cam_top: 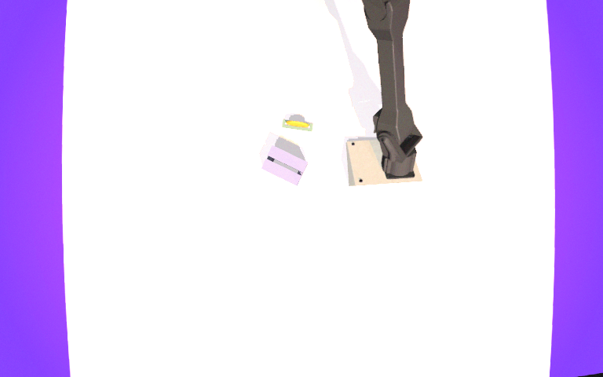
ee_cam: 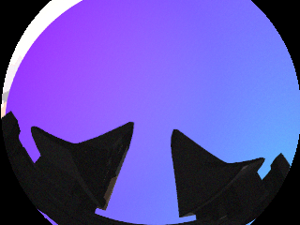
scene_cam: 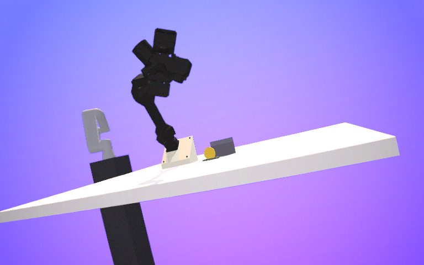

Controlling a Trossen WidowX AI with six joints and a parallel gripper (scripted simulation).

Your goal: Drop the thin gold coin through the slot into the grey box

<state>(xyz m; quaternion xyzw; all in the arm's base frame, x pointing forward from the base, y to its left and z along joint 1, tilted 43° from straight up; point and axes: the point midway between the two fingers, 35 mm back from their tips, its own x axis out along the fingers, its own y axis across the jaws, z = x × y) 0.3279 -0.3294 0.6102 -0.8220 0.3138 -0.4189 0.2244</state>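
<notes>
Now: gripper tip 120 mm past the gold coin, 560 mm to the right of it and 290 mm above it.
</notes>
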